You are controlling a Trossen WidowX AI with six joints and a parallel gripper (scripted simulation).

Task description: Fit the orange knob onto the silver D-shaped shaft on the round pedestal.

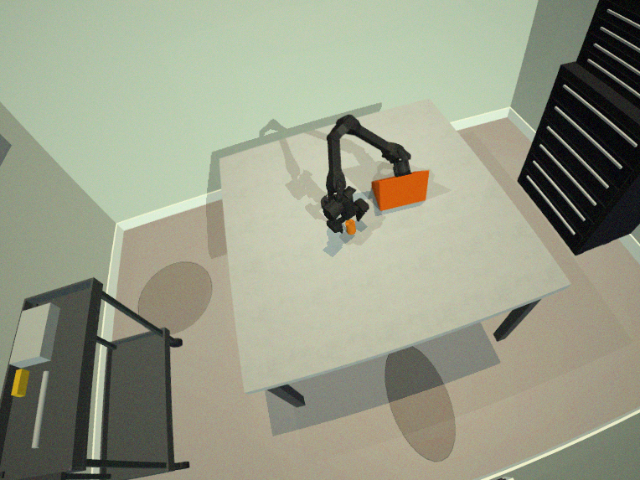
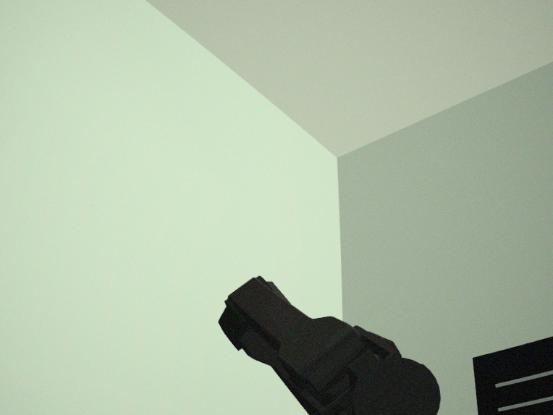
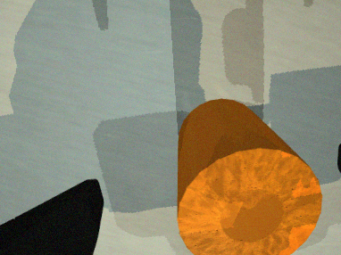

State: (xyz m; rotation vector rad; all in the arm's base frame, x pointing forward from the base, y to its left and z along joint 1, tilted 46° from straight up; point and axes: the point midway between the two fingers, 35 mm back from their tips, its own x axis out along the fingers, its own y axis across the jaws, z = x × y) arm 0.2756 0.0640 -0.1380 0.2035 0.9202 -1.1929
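My gripper tip is now 10 mm below the orange knob. Round my gripper tip: round black pedestal: 70 mm ahead, 180 mm to the right.
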